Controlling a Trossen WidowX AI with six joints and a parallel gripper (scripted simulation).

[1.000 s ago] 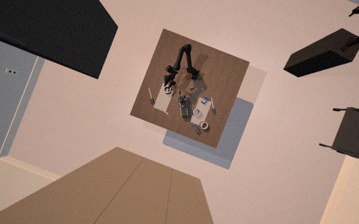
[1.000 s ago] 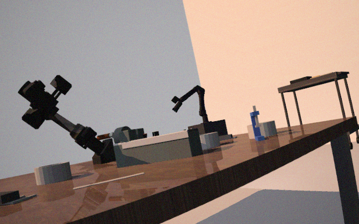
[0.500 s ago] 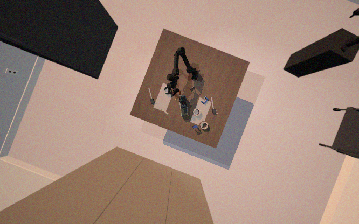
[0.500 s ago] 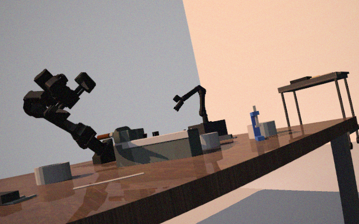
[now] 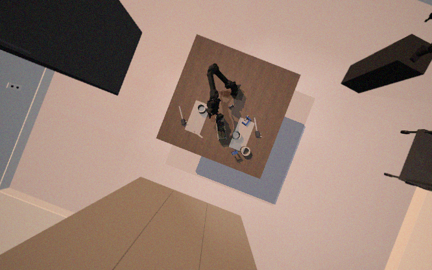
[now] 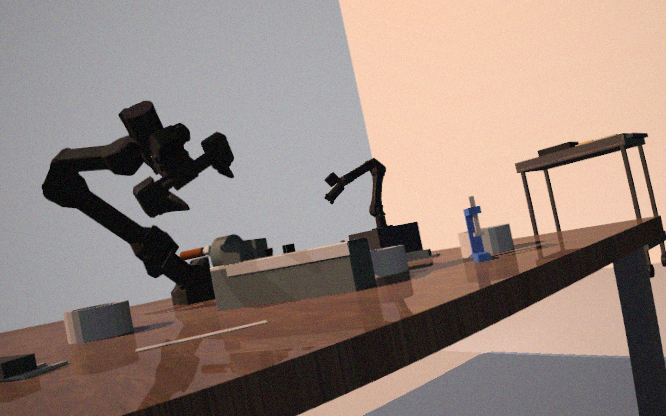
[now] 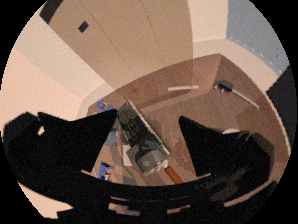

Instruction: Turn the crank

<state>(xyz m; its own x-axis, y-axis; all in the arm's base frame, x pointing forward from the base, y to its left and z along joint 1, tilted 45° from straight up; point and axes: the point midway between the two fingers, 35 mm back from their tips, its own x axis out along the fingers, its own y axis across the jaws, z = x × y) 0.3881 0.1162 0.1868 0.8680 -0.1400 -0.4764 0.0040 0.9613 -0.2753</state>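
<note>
The crank handle lies 110 mm behind my gripper tip, 20 mm to the right of it and 90 mm below it. From my gripper tip the other things lie so: red pointer 10 mm behind, 90 mm to the left, 110 mm below; thin white rod 200 mm ahead, 100 mm to the right, 200 mm below.
</note>
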